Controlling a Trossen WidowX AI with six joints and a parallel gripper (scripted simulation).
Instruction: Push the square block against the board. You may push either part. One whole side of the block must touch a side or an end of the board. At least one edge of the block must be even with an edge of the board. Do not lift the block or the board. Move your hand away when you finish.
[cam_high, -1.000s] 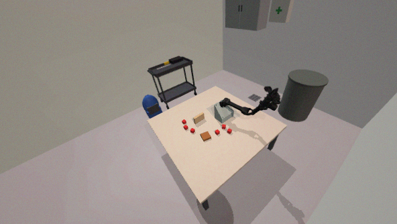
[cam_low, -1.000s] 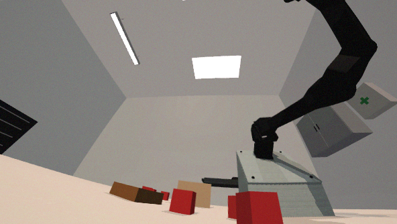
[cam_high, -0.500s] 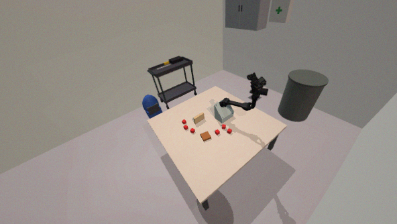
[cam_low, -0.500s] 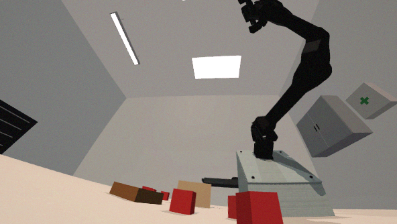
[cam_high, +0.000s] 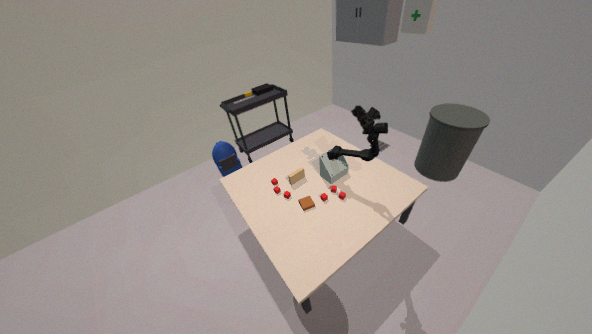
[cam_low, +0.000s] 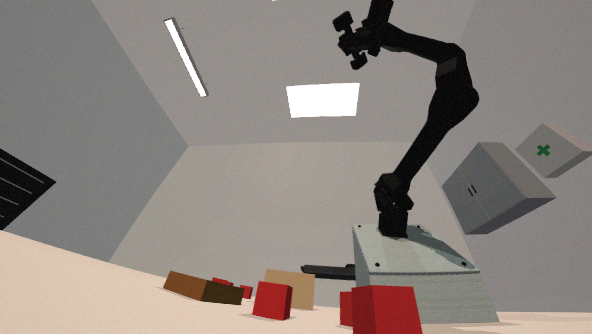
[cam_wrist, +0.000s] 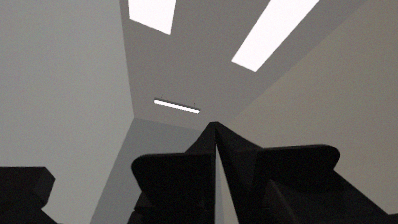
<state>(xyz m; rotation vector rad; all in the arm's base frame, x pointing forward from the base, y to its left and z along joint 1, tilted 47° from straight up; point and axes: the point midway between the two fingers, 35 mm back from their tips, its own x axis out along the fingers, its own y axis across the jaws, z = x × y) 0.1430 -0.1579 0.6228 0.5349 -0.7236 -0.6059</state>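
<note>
My gripper tip is 22 cm short of the board, 43 cm to the left of it and 74 cm above it. Also, from my gripper tip: square block (29 cm ahead, 15 cm to the right, 77 cm below).
</note>
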